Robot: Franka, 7 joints.
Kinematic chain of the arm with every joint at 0, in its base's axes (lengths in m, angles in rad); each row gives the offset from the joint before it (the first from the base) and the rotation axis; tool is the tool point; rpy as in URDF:
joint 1: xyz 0 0 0.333 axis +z
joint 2: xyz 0 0 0 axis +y
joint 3: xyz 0 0 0.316 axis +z
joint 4: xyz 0.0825 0 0 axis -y
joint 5: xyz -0.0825 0 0.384 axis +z
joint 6: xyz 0 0 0 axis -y
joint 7: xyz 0.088 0 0 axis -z
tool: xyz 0 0 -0.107 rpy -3.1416 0 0
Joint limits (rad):
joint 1: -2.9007..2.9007
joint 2: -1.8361..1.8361
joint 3: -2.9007..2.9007
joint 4: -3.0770..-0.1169
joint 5: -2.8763..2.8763
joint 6: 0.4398..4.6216
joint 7: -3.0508..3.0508
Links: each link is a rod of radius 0.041 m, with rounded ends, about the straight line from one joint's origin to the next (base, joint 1, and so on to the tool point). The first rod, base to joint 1, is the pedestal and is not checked.
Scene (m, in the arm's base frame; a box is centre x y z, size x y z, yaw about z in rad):
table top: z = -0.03
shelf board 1: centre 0.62 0 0.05 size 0.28 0.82 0.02 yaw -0.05
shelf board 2: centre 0.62 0 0.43 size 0.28 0.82 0.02 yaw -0.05
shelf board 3: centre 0.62 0 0.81 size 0.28 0.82 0.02 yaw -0.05
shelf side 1: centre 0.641 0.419 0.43 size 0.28 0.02 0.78 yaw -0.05
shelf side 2: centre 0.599 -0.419 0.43 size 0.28 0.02 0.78 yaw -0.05
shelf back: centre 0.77 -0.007 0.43 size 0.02 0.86 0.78 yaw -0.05
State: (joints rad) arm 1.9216 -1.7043 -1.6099 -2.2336 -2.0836 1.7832 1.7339
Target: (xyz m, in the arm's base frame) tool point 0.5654 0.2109 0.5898
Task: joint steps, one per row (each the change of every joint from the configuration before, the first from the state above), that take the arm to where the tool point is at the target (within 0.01 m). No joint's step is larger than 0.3 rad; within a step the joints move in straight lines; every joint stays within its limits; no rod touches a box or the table.
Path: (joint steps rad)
1: -0.1247 0.0443 -0.0031 -0.2122 0.0546 -0.0485 0.0000
2: -0.1246 0.0443 -0.0031 -0.2122 0.0546 -0.0484 0.0000
3: -0.1247 0.0442 -0.0031 -0.2122 0.0545 -0.0485 0.0000
4: 0.1771 0.0208 0.2360 0.1387 -0.0641 0.1045 0.0000
5: 0.1771 0.0207 0.2360 0.1387 -0.0641 0.1045 0.0000
6: 0.1771 0.0207 0.2360 0.1388 -0.0641 0.1045 0.0000
7: 0.1084 0.0697 -0.1038 0.2712 -0.0316 -0.0190 0.0000
8: 0.1084 0.0697 -0.1037 0.2713 -0.0315 -0.0190 0.0000

